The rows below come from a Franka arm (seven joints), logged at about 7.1 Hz.
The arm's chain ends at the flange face. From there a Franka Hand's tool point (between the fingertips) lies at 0.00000 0.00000 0.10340 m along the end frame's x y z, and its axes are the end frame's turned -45 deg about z.
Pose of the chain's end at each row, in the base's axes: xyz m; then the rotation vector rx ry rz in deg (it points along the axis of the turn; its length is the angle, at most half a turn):
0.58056 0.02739 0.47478 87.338 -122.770 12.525
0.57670 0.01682 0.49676 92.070 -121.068 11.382
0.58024 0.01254 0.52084 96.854 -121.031 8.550
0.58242 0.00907 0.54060 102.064 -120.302 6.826
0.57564 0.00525 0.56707 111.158 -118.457 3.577
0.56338 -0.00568 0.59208 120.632 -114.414 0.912
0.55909 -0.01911 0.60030 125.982 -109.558 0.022
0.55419 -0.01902 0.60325 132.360 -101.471 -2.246
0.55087 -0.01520 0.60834 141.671 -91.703 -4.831
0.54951 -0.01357 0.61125 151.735 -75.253 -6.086
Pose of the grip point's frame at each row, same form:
0.54938 -0.01445 0.38551 126.900 -79.518 -3.271
0.54762 -0.02354 0.40611 130.734 -76.235 -3.735
0.55327 -0.02294 0.42754 135.491 -74.585 -5.125
0.55836 -0.02262 0.44516 140.207 -72.022 -5.483
0.55599 -0.01928 0.46856 148.298 -67.024 -6.286
0.54729 -0.02426 0.49164 155.861 -59.781 -6.849
0.54380 -0.03674 0.49957 159.107 -53.271 -7.320
0.53764 -0.03609 0.50262 162.414 -43.442 -9.539
0.53507 -0.02883 0.50707 167.777 -30.838 -10.898
0.53453 -0.02720 0.50985 171.062 -11.599 -11.736

